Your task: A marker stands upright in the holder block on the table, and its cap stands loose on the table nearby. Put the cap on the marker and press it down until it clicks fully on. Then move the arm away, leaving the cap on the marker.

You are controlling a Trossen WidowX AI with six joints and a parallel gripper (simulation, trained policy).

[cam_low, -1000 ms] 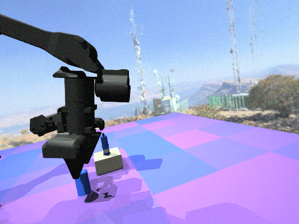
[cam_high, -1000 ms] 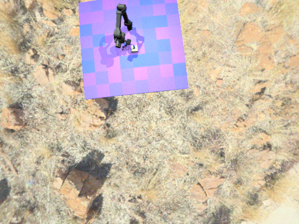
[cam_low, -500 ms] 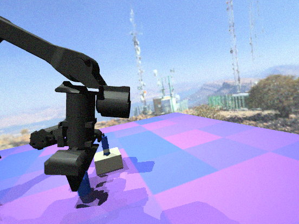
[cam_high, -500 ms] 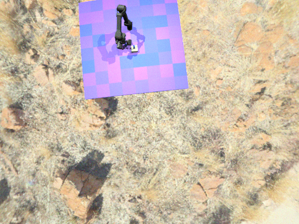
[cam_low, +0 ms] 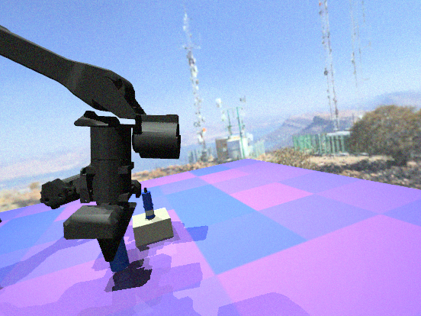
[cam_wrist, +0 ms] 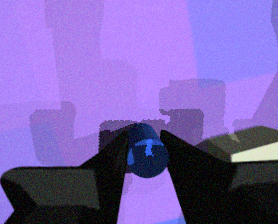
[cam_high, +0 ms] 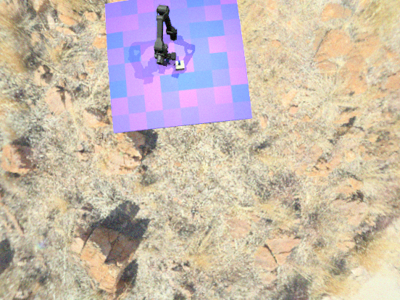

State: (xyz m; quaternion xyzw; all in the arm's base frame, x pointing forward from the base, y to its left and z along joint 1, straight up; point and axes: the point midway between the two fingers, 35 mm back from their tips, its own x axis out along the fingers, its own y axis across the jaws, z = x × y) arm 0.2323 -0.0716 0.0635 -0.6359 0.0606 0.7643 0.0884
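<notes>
The cream holder block lies 70 mm ahead of my gripper tip, 110 mm to the left of it and 10 mm below it. Also, from my gripper tip: blue cap (10 mm ahead).
</notes>
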